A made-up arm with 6 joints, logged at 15 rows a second.
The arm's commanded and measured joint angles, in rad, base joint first. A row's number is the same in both.
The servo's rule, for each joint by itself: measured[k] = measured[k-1] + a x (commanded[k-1-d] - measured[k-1]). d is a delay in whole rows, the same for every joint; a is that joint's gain. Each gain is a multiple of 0.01, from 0.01 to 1. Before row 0 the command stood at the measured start. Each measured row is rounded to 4 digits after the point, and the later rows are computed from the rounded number. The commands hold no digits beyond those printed.
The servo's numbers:
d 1
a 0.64 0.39 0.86 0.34 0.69 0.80
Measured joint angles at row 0: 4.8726 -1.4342 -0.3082 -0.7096 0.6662 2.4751
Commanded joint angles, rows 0 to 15: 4.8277 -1.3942 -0.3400 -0.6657 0.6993 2.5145; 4.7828 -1.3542 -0.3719 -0.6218 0.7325 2.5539; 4.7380 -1.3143 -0.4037 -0.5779 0.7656 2.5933; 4.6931 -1.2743 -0.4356 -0.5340 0.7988 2.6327; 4.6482 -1.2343 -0.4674 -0.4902 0.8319 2.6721; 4.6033 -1.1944 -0.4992 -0.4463 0.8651 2.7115; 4.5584 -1.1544 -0.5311 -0.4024 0.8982 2.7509; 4.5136 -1.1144 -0.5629 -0.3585 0.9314 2.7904; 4.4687 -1.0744 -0.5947 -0.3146 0.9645 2.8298; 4.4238 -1.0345 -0.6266 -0.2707 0.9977 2.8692; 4.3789 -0.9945 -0.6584 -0.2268 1.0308 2.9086; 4.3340 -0.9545 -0.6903 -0.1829 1.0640 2.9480; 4.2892 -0.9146 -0.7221 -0.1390 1.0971 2.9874; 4.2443 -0.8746 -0.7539 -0.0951 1.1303 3.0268; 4.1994 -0.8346 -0.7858 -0.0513 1.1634 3.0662; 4.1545 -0.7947 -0.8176 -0.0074 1.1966 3.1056
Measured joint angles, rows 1 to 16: 4.8726 -1.4342 -0.3082 -0.7096 0.6662 2.4751; 4.8439 -1.4186 -0.3355 -0.6947 0.6890 2.5066; 4.8048 -1.3935 -0.3668 -0.6699 0.7190 2.5444; 4.7620 -1.3626 -0.3985 -0.6386 0.7512 2.5835; 4.7179 -1.3282 -0.4304 -0.6030 0.7840 2.6229; 4.6733 -1.2916 -0.4622 -0.5646 0.8171 2.6623; 4.6285 -1.2537 -0.4940 -0.5244 0.8502 2.7017; 4.5836 -1.2150 -0.5259 -0.4829 0.8833 2.7411; 4.5388 -1.1758 -0.5577 -0.4406 0.9165 2.7805; 4.4939 -1.1363 -0.5895 -0.3978 0.9496 2.8199; 4.4490 -1.0966 -0.6214 -0.3546 0.9828 2.8593; 4.4041 -1.0568 -0.6532 -0.3111 1.0159 2.8987; 4.3592 -1.0169 -0.6851 -0.2675 1.0491 2.9381; 4.3144 -0.9770 -0.7169 -0.2238 1.0822 2.9775; 4.2695 -0.9371 -0.7487 -0.1800 1.1154 3.0169; 4.2246 -0.8971 -0.7806 -0.1362 1.1485 3.0563
